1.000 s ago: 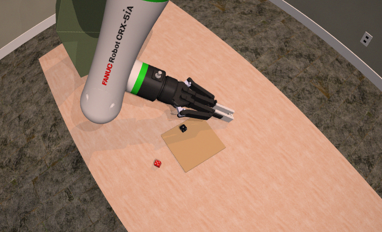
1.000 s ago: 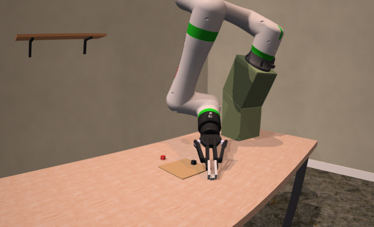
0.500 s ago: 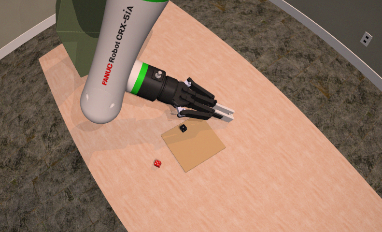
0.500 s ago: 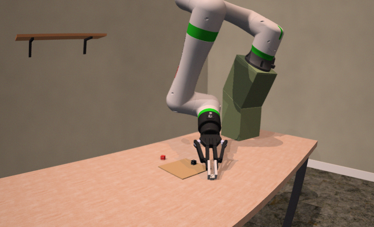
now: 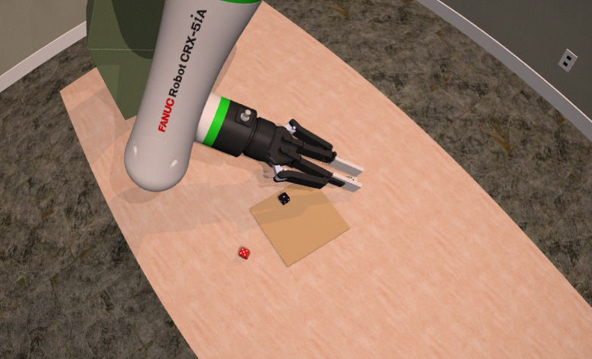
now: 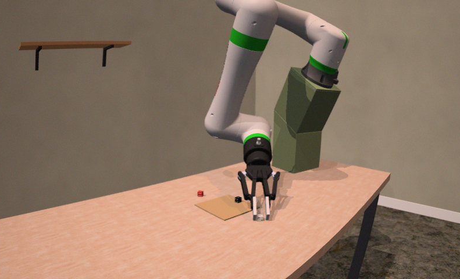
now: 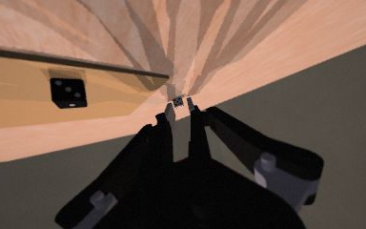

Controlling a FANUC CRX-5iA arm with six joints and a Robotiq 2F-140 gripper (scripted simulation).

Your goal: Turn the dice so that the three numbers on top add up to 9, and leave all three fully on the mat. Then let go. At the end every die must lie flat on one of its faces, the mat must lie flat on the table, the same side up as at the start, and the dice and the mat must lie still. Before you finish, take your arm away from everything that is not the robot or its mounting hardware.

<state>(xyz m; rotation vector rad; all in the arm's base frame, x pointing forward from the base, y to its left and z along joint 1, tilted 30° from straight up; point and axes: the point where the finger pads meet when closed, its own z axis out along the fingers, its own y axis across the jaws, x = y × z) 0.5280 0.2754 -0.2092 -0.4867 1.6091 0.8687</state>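
Now: hand 1 cm short of the white die, 1 cm to the right of it and 2 cm above it. Round my hand: tan square mat: 2 cm ahead, 12 cm to the right, 3 cm below; then black die: 3 cm behind, 12 cm to the right, 2 cm below; then red die: 2 cm ahead, 24 cm to the right, 2 cm below.
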